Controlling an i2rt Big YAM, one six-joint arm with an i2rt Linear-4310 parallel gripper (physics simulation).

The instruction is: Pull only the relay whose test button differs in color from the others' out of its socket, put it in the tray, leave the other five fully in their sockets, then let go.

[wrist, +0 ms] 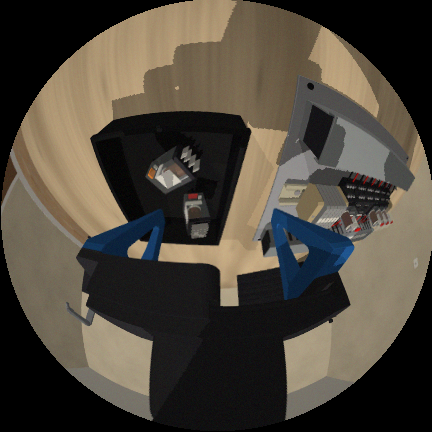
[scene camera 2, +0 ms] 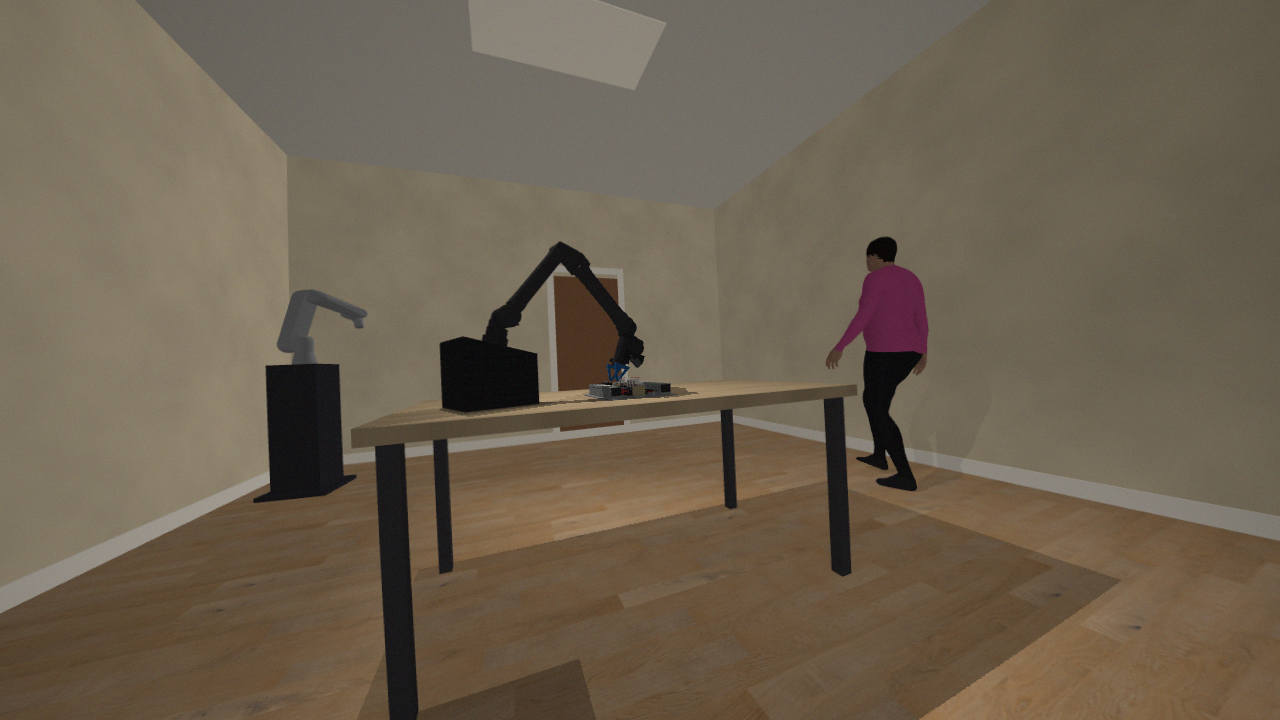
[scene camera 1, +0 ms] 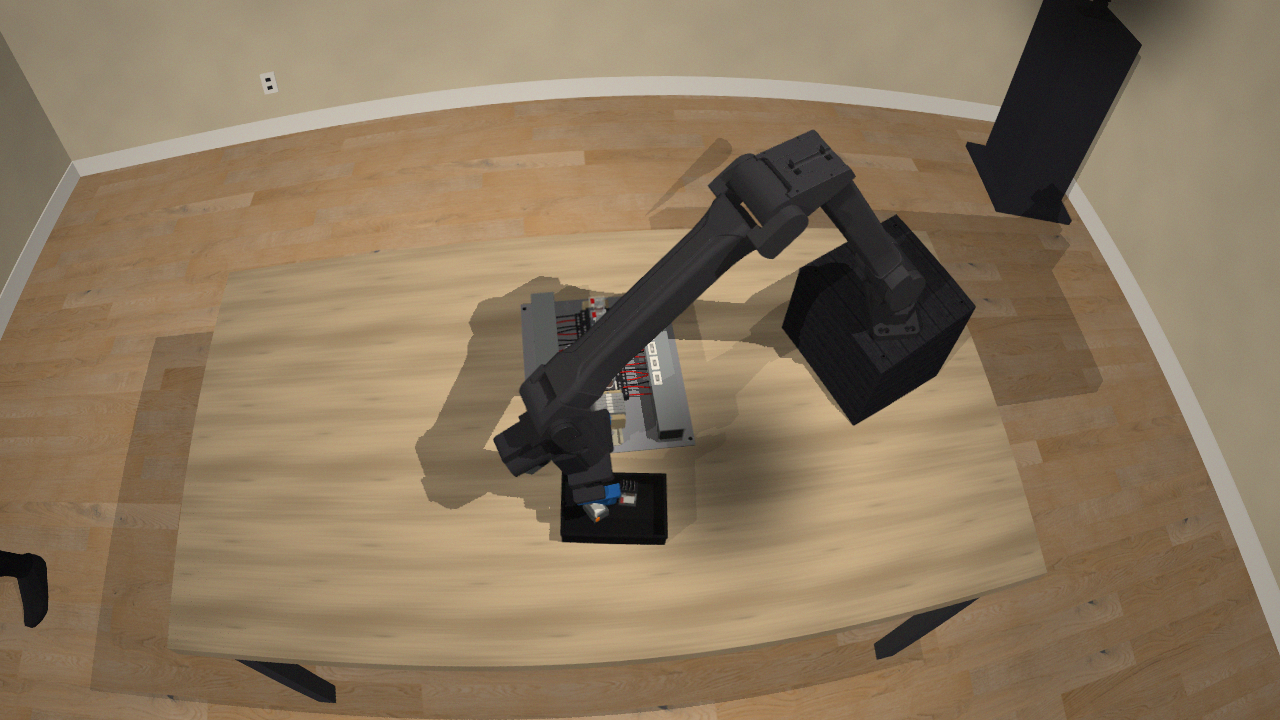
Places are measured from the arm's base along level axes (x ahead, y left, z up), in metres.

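Pixels of known places: gripper, fingertip midpoint: [wrist: 217, 214] [scene camera 2: 613, 381] [scene camera 1: 607, 475]; arm's base, link origin: [scene camera 2: 493, 350] [scene camera 1: 890, 309].
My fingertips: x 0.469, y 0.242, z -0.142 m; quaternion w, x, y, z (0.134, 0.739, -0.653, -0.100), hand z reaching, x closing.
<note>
For each thing: its top centre in the pictures, then the offset to it from my fingertips.
- black tray, top centre: [wrist: 168, 207] [scene camera 1: 614, 504] dz -0.013, dx -0.011, dy +0.044 m
- beige terminal block, top centre: [wrist: 328, 219] [scene camera 1: 609, 403] dz -0.001, dx -0.002, dy -0.132 m
My gripper [wrist: 217, 214] [scene camera 2: 618, 373] is open over the tray's panel-side end, with nothing between its blue fingers. Two relays lie loose and apart inside the black tray [wrist: 170, 117] [scene camera 1: 614, 540]. One relay [wrist: 172, 172] [scene camera 1: 597, 513] has an orange button and lies tilted, its pins exposed. The other relay [wrist: 195, 215] [scene camera 1: 628, 499] has a red button and lies nearer the fingers. More relays [wrist: 346, 221] with red parts stand in the socket row on the grey panel [wrist: 370, 145] [scene camera 1: 539, 335]. The arm partly covers that row in the top view, so I cannot count them.
A beige terminal block [wrist: 320, 204] stands on the panel beside the relay row. Grey wiring ducts run along the panel's sides, with red and black wires. The arm's black base box [scene camera 1: 859, 358] stands at the table's right. A person [scene camera 2: 895, 308] stands beyond the table.
</note>
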